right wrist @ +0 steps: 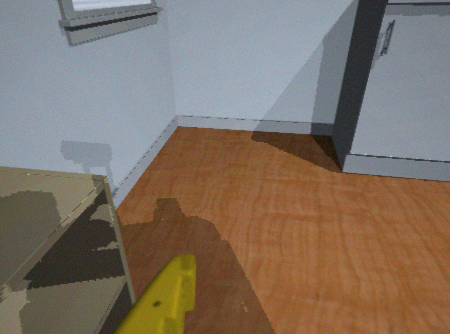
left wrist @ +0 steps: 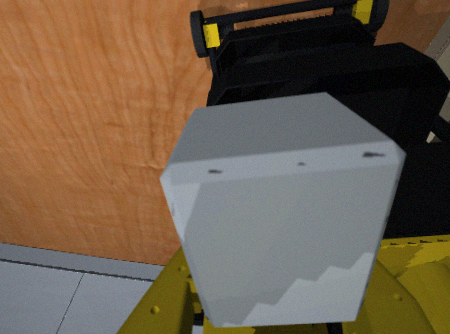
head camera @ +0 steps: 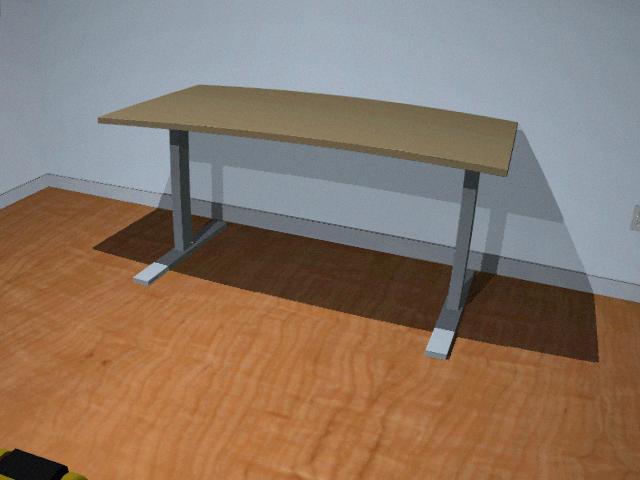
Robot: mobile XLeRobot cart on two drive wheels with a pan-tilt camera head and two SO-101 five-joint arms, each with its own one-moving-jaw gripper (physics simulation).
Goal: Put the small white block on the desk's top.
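Note:
The small white block fills the middle of the left wrist view. My left gripper is shut on it, with a yellow jaw on each side; the block hides the jaw tips. The desk stands ahead against the wall in the head view, with a light wood top and two grey legs. The block does not show in the head view. My right gripper shows one notched yellow jaw in the right wrist view, so it is fully open; it is apart from the block and the desk.
The desk's grey feet reach forward over the wood floor. Part of my left arm shows at the lower left. In the right wrist view, a wooden shelf unit stands at the left and a white cabinet at the right.

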